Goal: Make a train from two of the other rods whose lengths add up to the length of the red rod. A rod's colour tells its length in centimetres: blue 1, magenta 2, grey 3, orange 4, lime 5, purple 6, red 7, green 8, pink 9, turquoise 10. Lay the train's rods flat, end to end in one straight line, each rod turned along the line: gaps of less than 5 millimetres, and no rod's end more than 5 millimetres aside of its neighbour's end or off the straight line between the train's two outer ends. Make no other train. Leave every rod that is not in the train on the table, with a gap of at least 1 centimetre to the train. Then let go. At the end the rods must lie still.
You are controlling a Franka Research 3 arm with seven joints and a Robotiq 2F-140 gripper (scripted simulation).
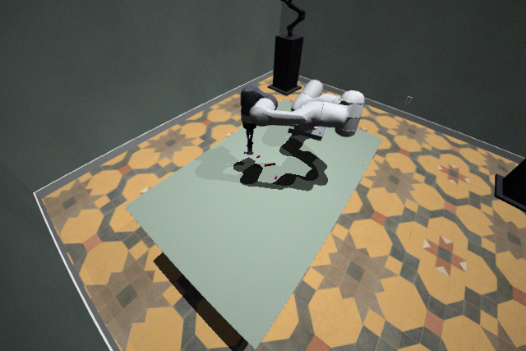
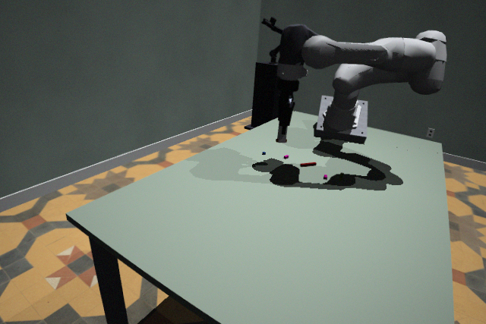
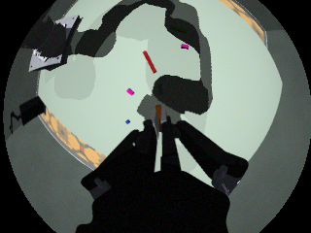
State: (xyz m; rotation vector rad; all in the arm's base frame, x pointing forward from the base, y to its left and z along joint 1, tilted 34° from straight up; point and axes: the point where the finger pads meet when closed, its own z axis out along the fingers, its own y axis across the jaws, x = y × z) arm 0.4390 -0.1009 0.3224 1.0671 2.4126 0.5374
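The grey rod lies 13 cm below my hand, 3 cm to the left of it and 2 cm behind it. Round my hand: red rod 13 cm below, 9 cm behind, 8 cm to the left; blue rod 13 cm below, 11 cm to the right, 6 cm behind; orange rod 3 cm below.
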